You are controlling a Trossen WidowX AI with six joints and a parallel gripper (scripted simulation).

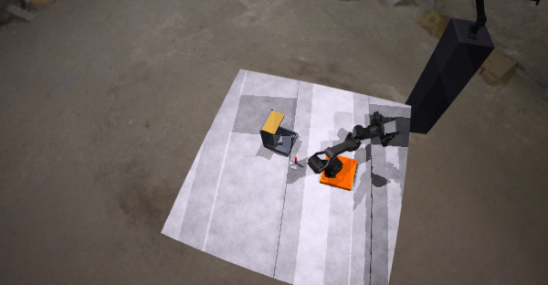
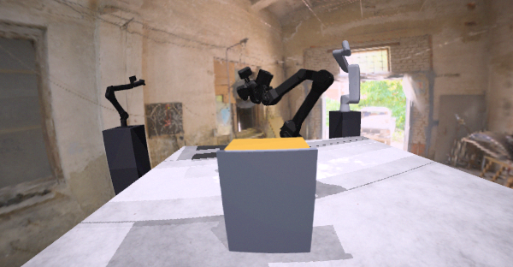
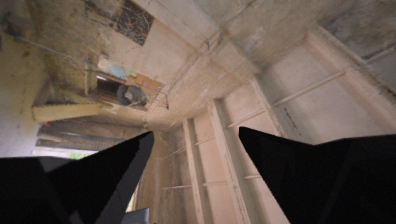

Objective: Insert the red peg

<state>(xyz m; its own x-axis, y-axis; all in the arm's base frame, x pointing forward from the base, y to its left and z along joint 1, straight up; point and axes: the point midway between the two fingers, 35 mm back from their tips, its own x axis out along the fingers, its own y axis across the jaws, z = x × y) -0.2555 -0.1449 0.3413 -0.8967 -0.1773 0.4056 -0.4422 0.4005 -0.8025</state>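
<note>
My gripper tip is now 50 cm short of the red peg, 36 cm above it and 10 cm to the right of it. The rest, counted from my gripper tip: back wall: 69 cm ahead, 29 cm below, 6 cm to the right; then roof: 65 cm ahead, 19 cm below, 4 cm to the right.
</note>
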